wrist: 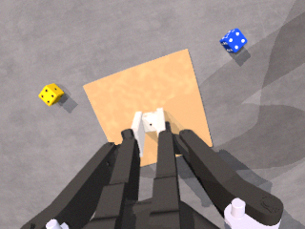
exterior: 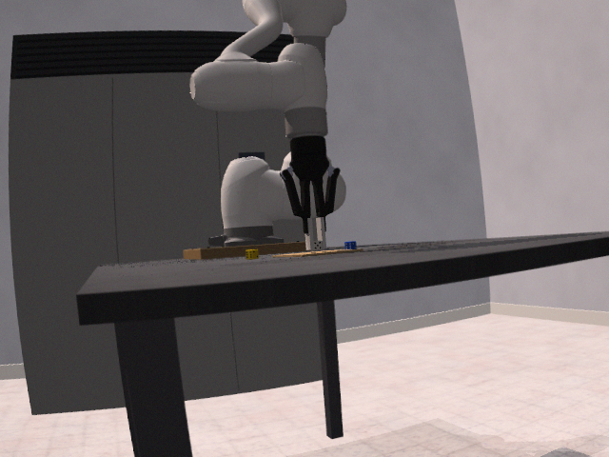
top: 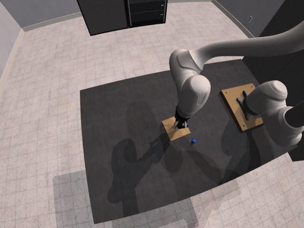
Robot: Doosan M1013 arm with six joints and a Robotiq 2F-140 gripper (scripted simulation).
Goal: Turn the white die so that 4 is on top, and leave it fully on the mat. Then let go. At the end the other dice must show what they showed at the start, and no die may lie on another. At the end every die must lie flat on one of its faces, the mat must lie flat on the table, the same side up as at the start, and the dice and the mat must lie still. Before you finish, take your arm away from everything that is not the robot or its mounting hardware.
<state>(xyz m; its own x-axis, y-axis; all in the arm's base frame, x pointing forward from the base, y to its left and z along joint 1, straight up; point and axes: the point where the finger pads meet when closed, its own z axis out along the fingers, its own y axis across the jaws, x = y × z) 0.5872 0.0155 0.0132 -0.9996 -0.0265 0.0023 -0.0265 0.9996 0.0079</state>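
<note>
The white die is 20 mm below my hand. Round my hand: blue die 80 mm behind, 110 mm to the left, 30 mm below; then tan mat 40 mm below; then yellow die 60 mm behind, 120 mm to the right, 30 mm below.
</note>
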